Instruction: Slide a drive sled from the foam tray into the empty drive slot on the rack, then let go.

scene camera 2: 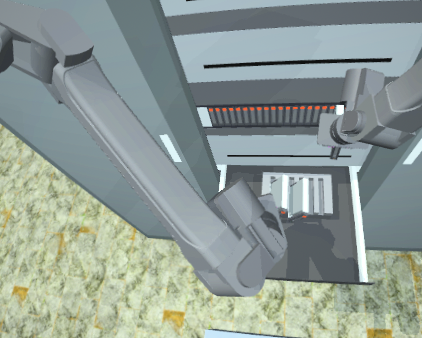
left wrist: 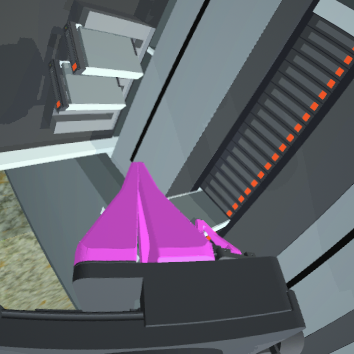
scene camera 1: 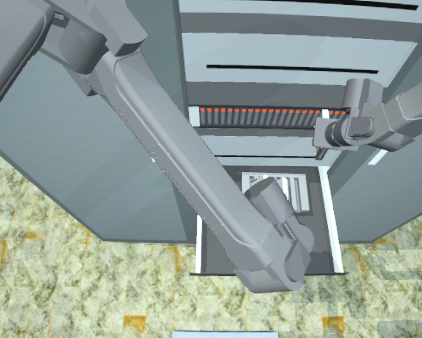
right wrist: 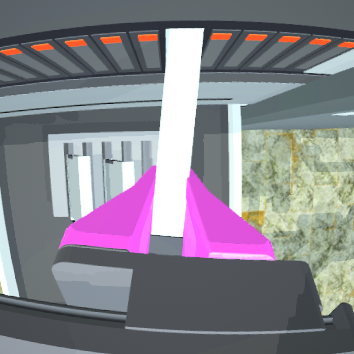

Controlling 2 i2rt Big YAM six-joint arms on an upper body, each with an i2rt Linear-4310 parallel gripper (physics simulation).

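Places are measured from the left arm's base along level axes (x ahead, y up, z right), in millimetres.
Where they show: left gripper, fingertip midpoint: (left wrist: 136,169); right gripper, fingertip midpoint: (left wrist: 196,223) (scene camera 1: 324,136) (right wrist: 170,175).
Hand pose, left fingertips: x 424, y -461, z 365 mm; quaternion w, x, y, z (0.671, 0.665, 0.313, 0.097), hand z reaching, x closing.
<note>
After its pixels a point has its place.
My right gripper (scene camera 1: 320,154) (scene camera 2: 335,152) (right wrist: 170,175) @[y -477, x 631, z 540 mm] is shut on a drive sled (scene camera 1: 325,114) @[y -456, x 686, z 547 mm] (left wrist: 192,206) @[y -503, x 646, z 535 mm] (right wrist: 177,125) @[y -456, x 657, z 544 mm], white-edged in the right wrist view. The sled's far end meets a gap in the row of drives (scene camera 1: 260,117) @[y -494, x 701, z 383 mm] (scene camera 2: 270,116) @[y -498, x 701, z 381 mm] (left wrist: 270,112) @[y -508, x 701, z 362 mm] on the rack, between orange tabs. How deep it sits in the slot I cannot tell. My left gripper (left wrist: 136,169) @[y -461, x 424, z 365 mm] is shut and empty; its fingertips are hidden in scene camera 2. The foam tray (scene camera 1: 304,190) @[y -747, x 601, z 560 mm] (scene camera 2: 328,195) @[y -746, x 589, z 558 mm] (right wrist: 57,175) @[y -746, x 601, z 366 mm] holds two more sleds (scene camera 2: 299,195) @[y -712, x 572, z 467 mm] (left wrist: 107,50) @[y -724, x 573, z 399 mm] (right wrist: 82,182) @[y -697, x 596, z 422 mm], standing in its slots.
The tray lies in an open drawer with pale side walls (scene camera 1: 332,225) @[y -770, x 488, z 645 mm] (scene camera 2: 361,240) @[y -769, x 458, z 649 mm], below the row of drives. My left arm (scene camera 1: 175,160) @[y -152, x 372, z 213 mm] (scene camera 2: 135,150) @[y -150, x 385, z 228 mm] reaches across the drawer's front left. Grey side panels (scene camera 1: 100,150) @[y -641, x 681, z -95 mm] flank the rack.
</note>
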